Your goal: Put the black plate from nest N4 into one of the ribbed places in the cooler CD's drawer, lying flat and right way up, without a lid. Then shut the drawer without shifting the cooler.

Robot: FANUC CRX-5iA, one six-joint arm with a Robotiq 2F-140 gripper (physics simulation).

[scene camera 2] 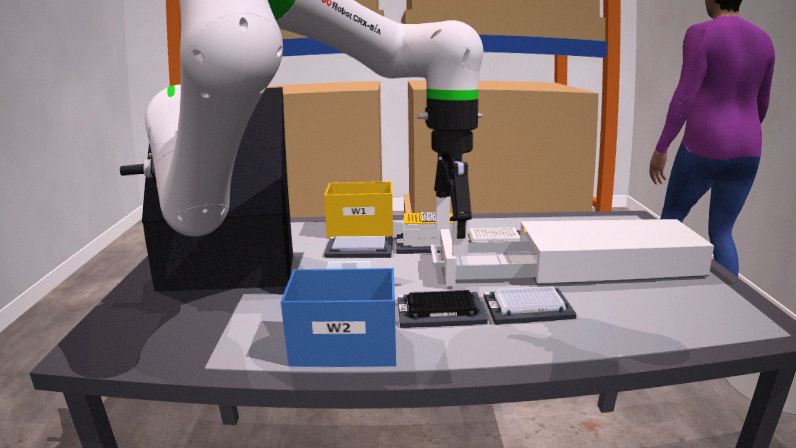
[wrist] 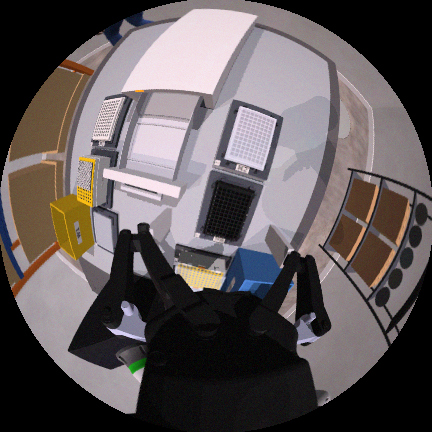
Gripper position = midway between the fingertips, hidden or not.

Scene:
my gripper: scene camera 2 450,241; wrist 220,225
white cooler: scene camera 2; wrist
black plate: scene camera 2 437,303; wrist 229,205
clear plate: scene camera 2; wrist
same spot on clear plate: (wrist: 251,135) = (scene camera 2: 529,295)
same spot on white cooler: (wrist: 194,55) = (scene camera 2: 575,239)

